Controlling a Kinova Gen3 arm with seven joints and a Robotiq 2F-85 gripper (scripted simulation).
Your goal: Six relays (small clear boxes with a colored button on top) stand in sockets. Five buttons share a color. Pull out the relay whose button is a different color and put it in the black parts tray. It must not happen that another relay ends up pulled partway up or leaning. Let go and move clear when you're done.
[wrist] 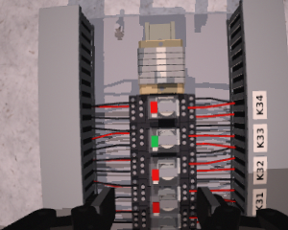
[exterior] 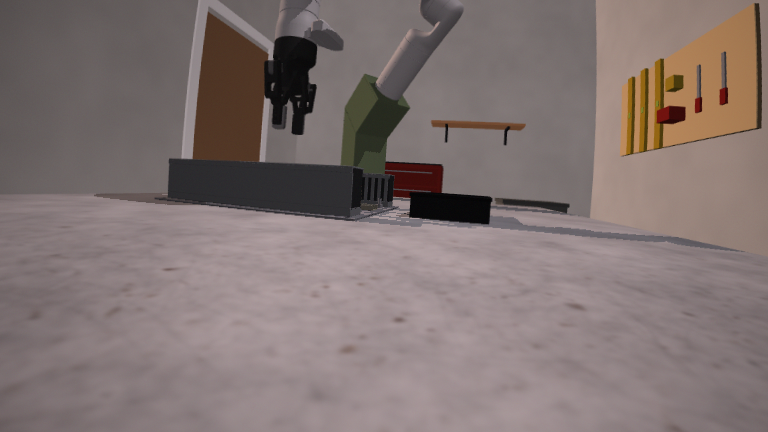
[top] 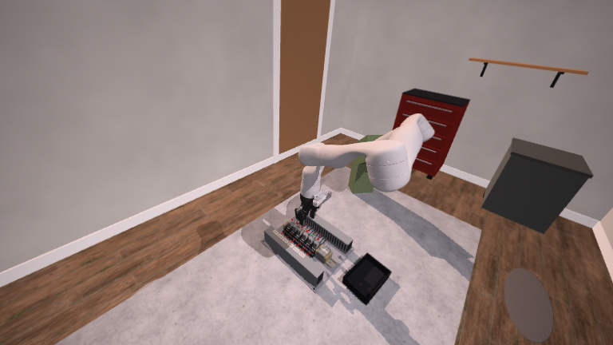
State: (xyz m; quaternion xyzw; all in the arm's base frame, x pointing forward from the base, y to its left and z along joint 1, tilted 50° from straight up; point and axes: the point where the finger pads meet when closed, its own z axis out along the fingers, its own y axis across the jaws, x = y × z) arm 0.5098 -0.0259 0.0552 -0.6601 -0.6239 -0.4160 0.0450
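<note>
Right now the relay is 4 cm to the left of my hand and 9 cm below it. The rest, counted from my hand: black parts tray 8 cm behind, 28 cm to the left, 12 cm below.
</note>
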